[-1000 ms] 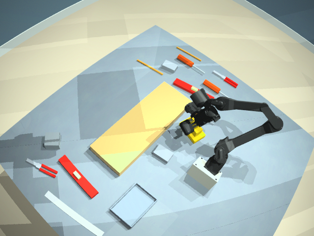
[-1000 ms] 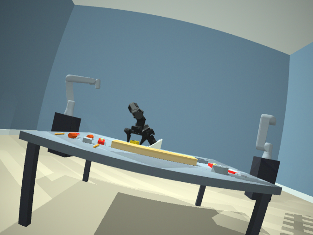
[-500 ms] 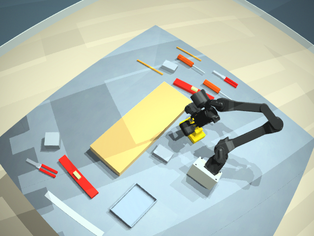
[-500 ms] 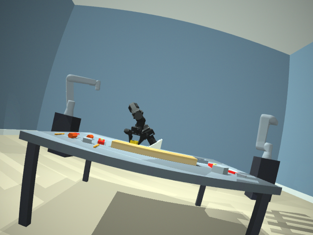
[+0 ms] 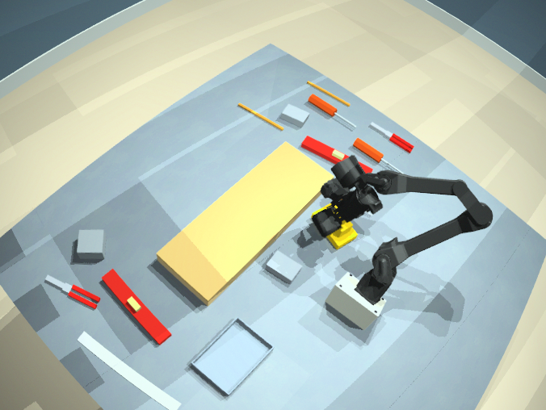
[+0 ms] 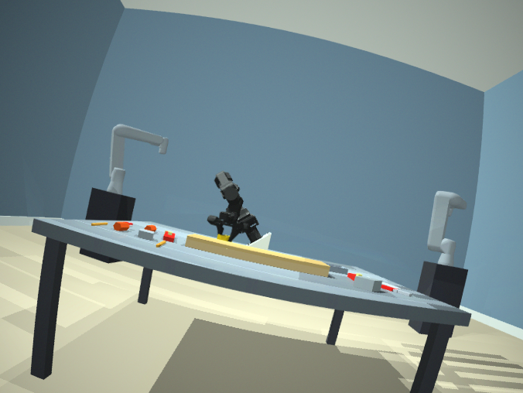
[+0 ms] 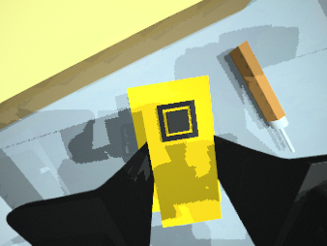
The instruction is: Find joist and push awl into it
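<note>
My gripper tip is 100 mm to the left of the awl, 20 mm above it and 10 mm past it. The rest, counted from my gripper tip: small wooden cube: 250 mm to the right, 20 mm below; square indicator: 30 mm above, 20 mm ahead; yellow stud finder: 20 mm above, 10 mm ahead.
</note>
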